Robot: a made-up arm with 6 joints. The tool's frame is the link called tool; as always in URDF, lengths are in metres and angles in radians. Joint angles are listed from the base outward.
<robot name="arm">
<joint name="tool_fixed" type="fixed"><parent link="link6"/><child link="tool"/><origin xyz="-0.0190 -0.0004 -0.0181" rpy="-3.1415 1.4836 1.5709"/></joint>
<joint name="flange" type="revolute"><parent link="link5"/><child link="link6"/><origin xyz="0.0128 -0.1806 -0.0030" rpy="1.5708 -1.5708 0.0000"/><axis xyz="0 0 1"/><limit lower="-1.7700" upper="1.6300"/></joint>
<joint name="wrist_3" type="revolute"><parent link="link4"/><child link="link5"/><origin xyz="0.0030 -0.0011 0.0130" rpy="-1.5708 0.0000 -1.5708"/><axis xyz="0 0 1"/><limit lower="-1.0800" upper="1.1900"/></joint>
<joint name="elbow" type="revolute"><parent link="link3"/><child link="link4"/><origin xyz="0.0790 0.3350 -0.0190" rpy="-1.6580 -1.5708 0.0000"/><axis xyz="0 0 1"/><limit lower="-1.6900" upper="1.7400"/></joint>
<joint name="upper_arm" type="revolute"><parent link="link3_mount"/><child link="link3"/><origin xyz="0.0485 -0.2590 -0.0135" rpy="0.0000 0.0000 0.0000"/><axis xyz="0 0 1"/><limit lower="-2.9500" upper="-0.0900"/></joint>
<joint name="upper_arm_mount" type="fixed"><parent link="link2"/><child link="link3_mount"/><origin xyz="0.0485 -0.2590 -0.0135" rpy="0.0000 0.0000 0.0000"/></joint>
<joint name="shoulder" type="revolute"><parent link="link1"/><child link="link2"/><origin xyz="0.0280 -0.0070 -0.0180" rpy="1.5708 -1.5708 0.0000"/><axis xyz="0 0 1"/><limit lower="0.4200" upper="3.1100"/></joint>
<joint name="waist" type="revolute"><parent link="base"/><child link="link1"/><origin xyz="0.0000 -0.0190 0.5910" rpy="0.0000 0.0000 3.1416"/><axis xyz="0 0 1"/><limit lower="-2.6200" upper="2.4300"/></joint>
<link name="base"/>
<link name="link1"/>
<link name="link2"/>
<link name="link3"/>
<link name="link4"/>
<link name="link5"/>
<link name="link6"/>
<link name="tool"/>
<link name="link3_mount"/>
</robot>
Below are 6 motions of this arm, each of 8 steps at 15 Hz.
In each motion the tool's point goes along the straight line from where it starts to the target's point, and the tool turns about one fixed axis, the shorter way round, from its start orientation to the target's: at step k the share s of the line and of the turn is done. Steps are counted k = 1, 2, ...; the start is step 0. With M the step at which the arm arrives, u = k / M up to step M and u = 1 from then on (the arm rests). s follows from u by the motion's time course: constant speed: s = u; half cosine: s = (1 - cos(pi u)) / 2; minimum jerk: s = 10 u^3 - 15 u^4 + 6 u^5.
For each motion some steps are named. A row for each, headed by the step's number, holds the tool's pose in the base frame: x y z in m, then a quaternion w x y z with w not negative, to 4 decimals.
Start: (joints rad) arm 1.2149 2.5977 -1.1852 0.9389 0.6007 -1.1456
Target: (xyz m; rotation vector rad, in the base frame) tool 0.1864 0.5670 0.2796 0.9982 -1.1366 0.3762
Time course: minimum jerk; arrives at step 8
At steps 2, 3, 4, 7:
2: 0.1751 0.5337 0.2802 0.6484 0.5642 -0.3797 0.3422
3: 0.1773 0.5400 0.2801 0.6638 0.5449 -0.4073 0.3105
4: 0.1801 0.5484 0.2799 0.6817 0.5178 -0.4420 0.2680
7: 0.1862 0.5664 0.2796 0.7106 0.4524 -0.5104 0.1728

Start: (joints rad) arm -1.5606 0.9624 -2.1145 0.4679 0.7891 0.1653
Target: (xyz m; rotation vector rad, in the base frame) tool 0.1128 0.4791 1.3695 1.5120 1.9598 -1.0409
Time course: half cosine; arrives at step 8
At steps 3, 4, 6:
3: 0.0360 0.1533 1.4330 0.2455 0.5286 0.8060 -0.1032
4: 0.0573 0.2435 1.4154 0.2422 0.5388 0.7863 -0.1810
6: 0.0965 0.4101 1.3830 0.2320 0.5482 0.7365 -0.3214

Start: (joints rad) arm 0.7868 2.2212 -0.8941 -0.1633 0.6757 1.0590
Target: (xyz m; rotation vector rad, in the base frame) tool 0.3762 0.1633 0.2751 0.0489 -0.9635 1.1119
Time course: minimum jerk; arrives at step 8
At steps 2, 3, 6, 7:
2: 0.3632 0.2383 0.4461 0.7793 -0.1425 -0.6001 0.1111
3: 0.3657 0.2240 0.4134 0.7850 -0.1122 -0.5784 0.1915
6: 0.3747 0.1720 0.2948 0.7540 0.0028 -0.4636 0.4654
7: 0.3760 0.1646 0.2782 0.7433 0.0193 -0.4432 0.5007

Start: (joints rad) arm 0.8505 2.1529 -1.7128 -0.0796 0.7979 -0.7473
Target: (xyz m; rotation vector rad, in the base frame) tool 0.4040 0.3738 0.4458 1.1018 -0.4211 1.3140
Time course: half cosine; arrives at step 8
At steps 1, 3, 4, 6, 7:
1: 0.5383 0.5007 0.7178 0.3627 0.4692 -0.5911 0.5466
3: 0.5005 0.4650 0.6413 0.4515 0.4849 -0.4873 0.5688
4: 0.4738 0.4398 0.5872 0.5091 0.4904 -0.4080 0.5779
6: 0.4245 0.3931 0.4872 0.6021 0.4879 -0.2517 0.5798
7: 0.4093 0.3788 0.4566 0.6267 0.4838 -0.2019 0.5765

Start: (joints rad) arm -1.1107 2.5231 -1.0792 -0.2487 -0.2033 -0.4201
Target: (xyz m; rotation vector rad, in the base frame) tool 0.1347 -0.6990 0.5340 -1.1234 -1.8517 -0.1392
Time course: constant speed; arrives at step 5
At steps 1, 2, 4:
1: 0.2178 -0.6292 0.3540 0.5798 -0.2920 -0.7583 -0.0594
2: 0.1970 -0.6467 0.3990 0.5536 -0.3349 -0.7602 -0.0589
4: 0.1555 -0.6816 0.4890 0.4970 -0.4178 -0.7584 -0.0576

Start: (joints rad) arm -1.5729 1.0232 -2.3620 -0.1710 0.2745 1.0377
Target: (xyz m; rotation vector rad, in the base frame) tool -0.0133 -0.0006 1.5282 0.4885 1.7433 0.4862
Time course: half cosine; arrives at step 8
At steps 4, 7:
4: -0.0369 0.0510 1.5439 0.5966 0.3028 0.7404 0.0650
7: -0.0151 0.0033 1.5294 0.5929 0.2173 0.7496 0.1982

